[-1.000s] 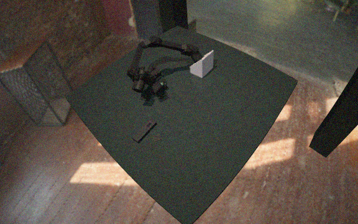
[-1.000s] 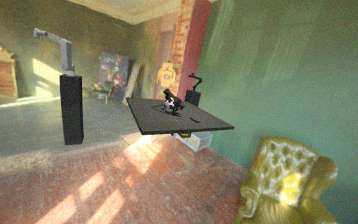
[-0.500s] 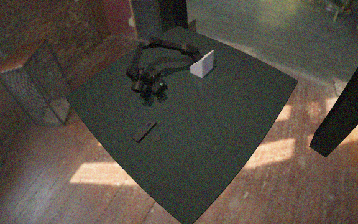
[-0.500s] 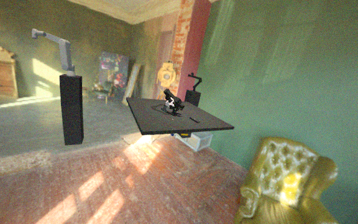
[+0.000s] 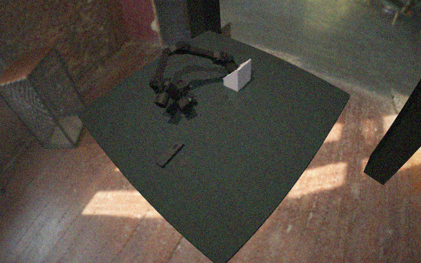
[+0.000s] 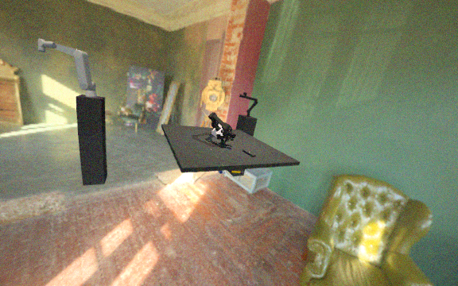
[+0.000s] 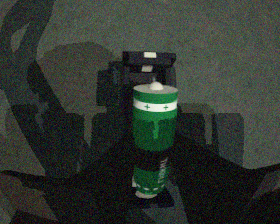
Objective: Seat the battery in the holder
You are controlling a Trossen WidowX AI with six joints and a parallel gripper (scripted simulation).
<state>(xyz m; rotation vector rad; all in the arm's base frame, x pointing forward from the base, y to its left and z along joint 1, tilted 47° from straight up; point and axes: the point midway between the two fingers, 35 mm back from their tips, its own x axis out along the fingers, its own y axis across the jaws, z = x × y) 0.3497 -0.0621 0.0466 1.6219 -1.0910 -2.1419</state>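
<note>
Now: gripper tip 10 mm below the battery.
</note>
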